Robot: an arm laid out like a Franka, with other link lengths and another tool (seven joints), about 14 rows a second.
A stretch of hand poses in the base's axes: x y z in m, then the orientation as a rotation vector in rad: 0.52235 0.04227 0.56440 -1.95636 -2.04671 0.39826; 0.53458 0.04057 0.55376 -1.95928 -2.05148 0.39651; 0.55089 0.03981 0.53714 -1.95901 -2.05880 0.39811; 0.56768 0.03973 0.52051 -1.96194 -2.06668 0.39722; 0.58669 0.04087 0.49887 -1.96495 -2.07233 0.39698; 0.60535 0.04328 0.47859 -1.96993 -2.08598 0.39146; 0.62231 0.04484 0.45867 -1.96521 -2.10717 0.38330; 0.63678 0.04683 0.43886 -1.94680 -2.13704 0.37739; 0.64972 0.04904 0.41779 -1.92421 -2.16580 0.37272; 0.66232 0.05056 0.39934 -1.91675 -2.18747 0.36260; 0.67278 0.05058 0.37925 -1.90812 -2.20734 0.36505
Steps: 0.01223 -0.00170 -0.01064 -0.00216 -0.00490 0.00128; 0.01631 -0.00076 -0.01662 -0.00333 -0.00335 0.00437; 0.01679 -0.00008 -0.01663 -0.00375 -0.00633 0.00310; 0.01901 0.00114 -0.02164 -0.00339 -0.00488 0.00189; 0.01866 0.00241 -0.02028 -0.00421 -0.01239 0.00497; 0.01696 0.00156 -0.01992 -0.00055 -0.01238 0.01276; 0.01447 0.00199 -0.01981 0.00167 -0.00921 0.02328; 0.01294 0.00221 -0.02107 0.00310 -0.00614 0.02450; 0.01260 0.00152 -0.01845 0.00142 -0.01230 0.01378; 0.01046 0.00002 -0.02009 -0.00477 -0.00624 0.01435
